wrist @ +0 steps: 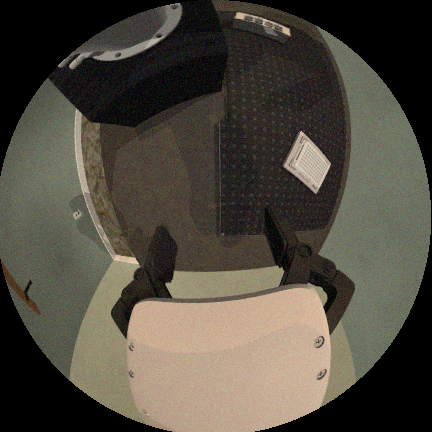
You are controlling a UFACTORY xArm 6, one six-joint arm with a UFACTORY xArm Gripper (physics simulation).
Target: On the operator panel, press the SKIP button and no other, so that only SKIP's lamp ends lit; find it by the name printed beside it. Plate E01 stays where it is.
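Frame: origin at the arm's base, x left, y back, z up, level; metres.
Seen in the pictures: gripper, fingertip midpoint: (pixel 215 227).
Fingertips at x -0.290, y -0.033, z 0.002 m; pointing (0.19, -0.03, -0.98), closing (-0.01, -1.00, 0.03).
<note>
A point is followed by its place in that frame.
The operator panel (pixel 262 26), a light strip with a row of small dark buttons, stands at the top of the wrist view near the far end of the dark perforated board. Its printed names and lamps are too small to read, so I cannot tell which button is SKIP. A white ribbed plate (pixel 309 163) {x -0.292, y -0.299, z -0.191 m}, likely plate E01, lies turned at an angle on the right part of the board; its label is not legible. My gripper (pixel 215 227) {x -0.290, y -0.033, z 0.002 m} is open and empty, above the near edge of the board, far from the panel and to the near left of the plate.
The dark perforated board (pixel 250 200) {x -0.377, y -0.117, z -0.216 m} lies on the right half of the brown table top (pixel 155 190) {x -0.286, y 0.131, z -0.229 m}. The black robot base (pixel 165 85) {x -0.080, y -0.001, z -0.124 m} fills the upper left. A mottled strip with a pale rim (pixel 81 150) runs along the left edge. A small wall socket (pixel 77 214) shows at far left.
</note>
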